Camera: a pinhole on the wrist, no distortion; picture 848 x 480 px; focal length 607.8 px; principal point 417.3 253.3 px. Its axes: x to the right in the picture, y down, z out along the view. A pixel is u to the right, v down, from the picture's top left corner.
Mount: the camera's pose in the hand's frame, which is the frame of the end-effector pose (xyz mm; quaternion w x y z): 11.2 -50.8 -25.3 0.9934 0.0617 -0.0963 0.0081
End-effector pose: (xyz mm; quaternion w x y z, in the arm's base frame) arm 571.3 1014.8 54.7 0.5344 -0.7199 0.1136 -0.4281
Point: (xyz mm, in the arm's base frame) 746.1 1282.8 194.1
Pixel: 526.2 96.2
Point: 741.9 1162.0 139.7
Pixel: 649.0 244.6
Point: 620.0 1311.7 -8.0
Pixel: 124.1 330.2
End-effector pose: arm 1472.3 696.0 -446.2 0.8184 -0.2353 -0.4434 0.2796
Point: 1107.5 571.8 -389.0
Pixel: 173.6 353.5
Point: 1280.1 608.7 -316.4
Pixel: 344.2 216.5
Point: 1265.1 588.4 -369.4
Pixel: 209.9 268.3
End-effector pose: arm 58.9 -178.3 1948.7 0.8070 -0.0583 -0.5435 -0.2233
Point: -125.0 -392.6 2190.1
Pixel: outside the picture
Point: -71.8 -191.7 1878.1
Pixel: outside the picture
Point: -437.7 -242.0 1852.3
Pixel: 208.2 16.4
